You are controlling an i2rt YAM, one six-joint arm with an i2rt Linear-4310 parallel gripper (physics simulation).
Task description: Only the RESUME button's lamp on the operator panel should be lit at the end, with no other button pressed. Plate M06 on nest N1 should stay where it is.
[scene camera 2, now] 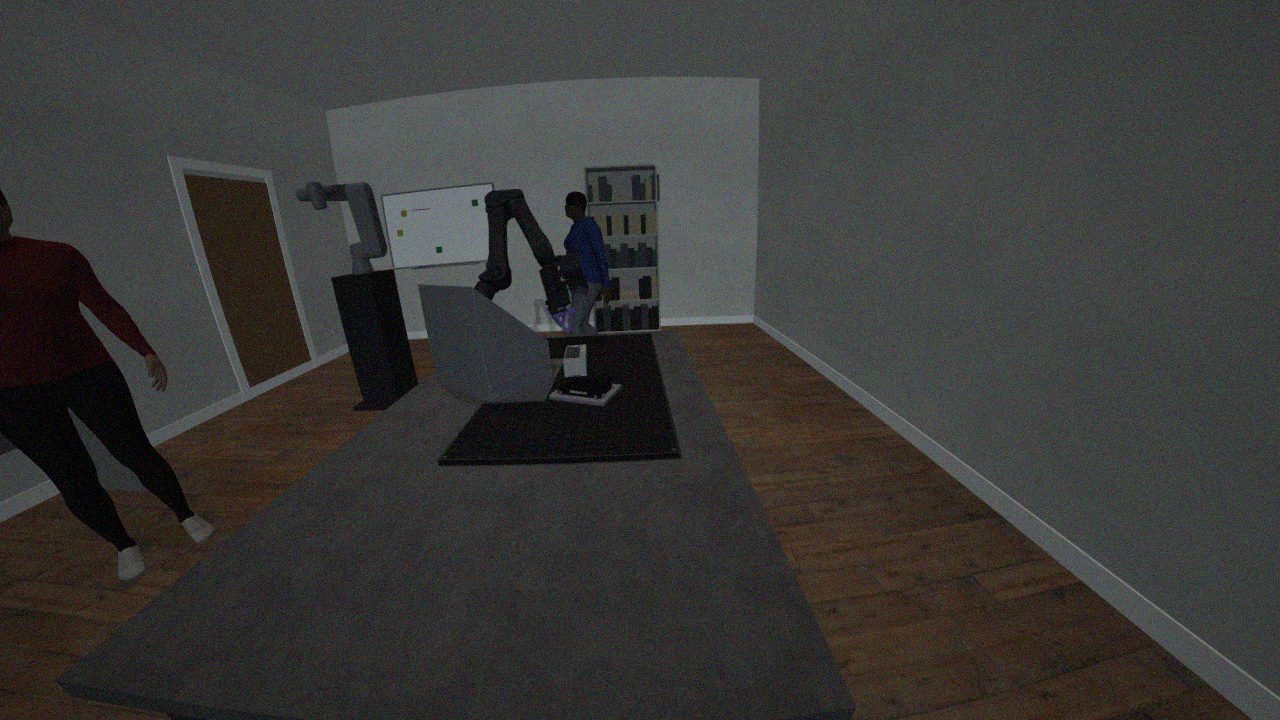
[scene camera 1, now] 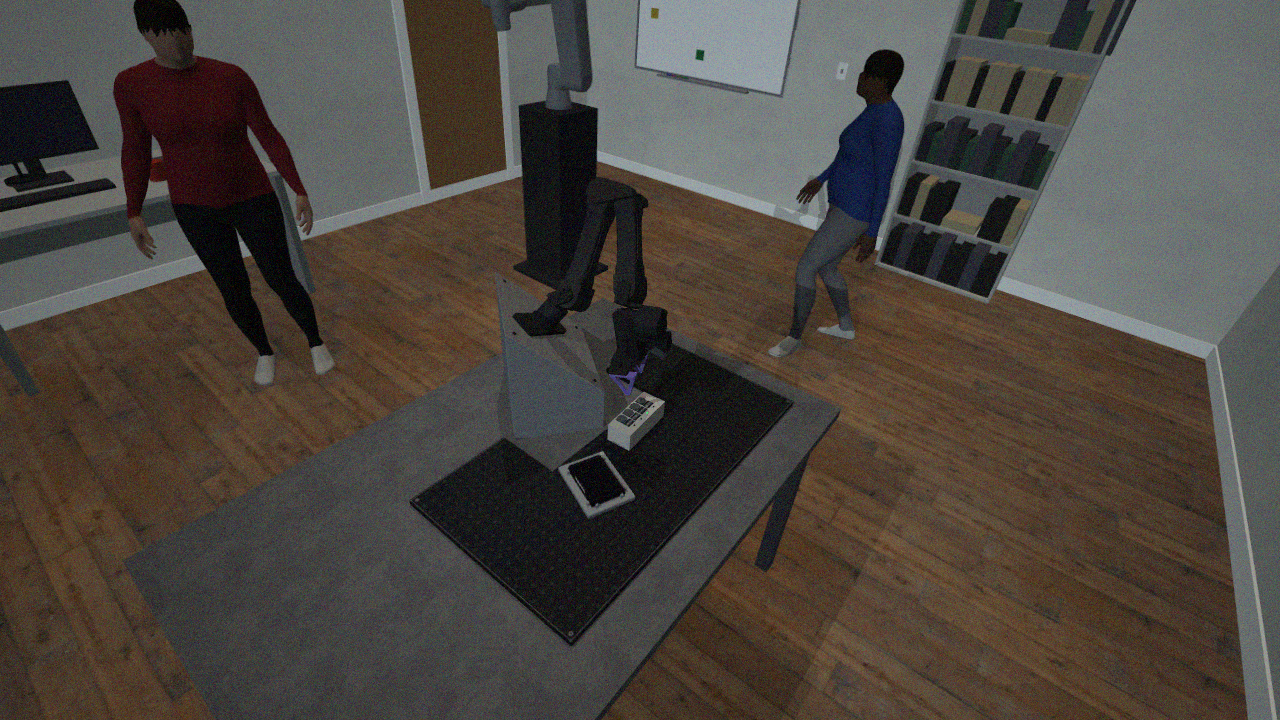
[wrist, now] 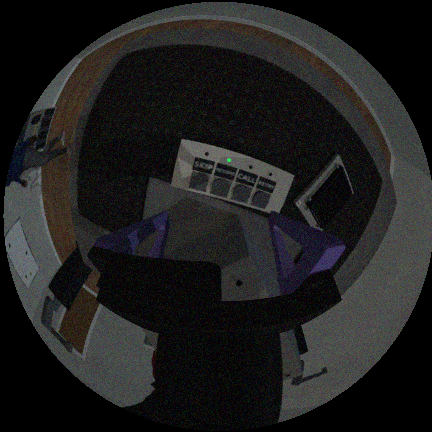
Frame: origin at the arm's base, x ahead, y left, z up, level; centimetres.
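Seen in the pictures: gripper, fingertip midpoint: (scene camera 2: 565, 329) (scene camera 1: 633, 383) (wrist: 218, 216); arm's base at its link origin: (scene camera 2: 476, 307) (scene camera 1: 540, 325).
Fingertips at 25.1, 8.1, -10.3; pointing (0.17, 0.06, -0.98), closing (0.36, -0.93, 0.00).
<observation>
Pixels of each thing's middle, then the offset from my fingertips to it, as dx, dy, dz. Level surfaces: height alone.
- cream operator panel at the middle of its body: (wrist: 232, 174) (scene camera 1: 636, 419) (scene camera 2: 576, 359) +2.8, -1.3, -9.9
- RESUME button at the middle of its body: (wrist: 220, 186) +0.9, +0.1, -7.5
- SKIP button at the middle of its body: (wrist: 198, 180) +0.6, +3.0, -7.5
- CALL button at the middle of its body: (wrist: 241, 192) +1.1, -2.9, -7.5
- RETRY button at the middle of its body: (wrist: 260, 198) +1.4, -5.9, -7.5
- black plate at the middle of its body: (wrist: 332, 197) (scene camera 1: 596, 479) (scene camera 2: 585, 387) +8.0, -23.2, -10.8
- black mat at its surface level: dz -12.7
- grey table at its surface level: dz -14.0
The cream operator panel (scene camera 1: 628, 430) (scene camera 2: 575, 367) (wrist: 180, 164) stands on the dark mat. In the wrist view its RESUME lamp (wrist: 229, 160) glows green, above the RESUME button (wrist: 220, 186). The lamps above the SKIP button (wrist: 199, 180), the CALL button (wrist: 242, 192) and the RETRY button (wrist: 262, 199) are dark. My gripper (scene camera 1: 633, 379) (scene camera 2: 563, 319) (wrist: 218, 216) is wide open and empty, above and behind the panel, with its purple fingers apart. A black plate (scene camera 1: 597, 480) (wrist: 330, 195) lies on the pale nest (scene camera 1: 591, 513) (wrist: 310, 215); their labels are not readable.
The black mat (scene camera 1: 537, 573) (scene camera 2: 501, 438) lies on the grey table (scene camera 1: 295, 573) (scene camera 2: 465, 573). A grey angled arm mount (scene camera 1: 547, 385) (scene camera 2: 483, 349) stands beside the panel. A person in red (scene camera 1: 204, 134) and a person in blue (scene camera 1: 866, 170) stand beyond the table.
</observation>
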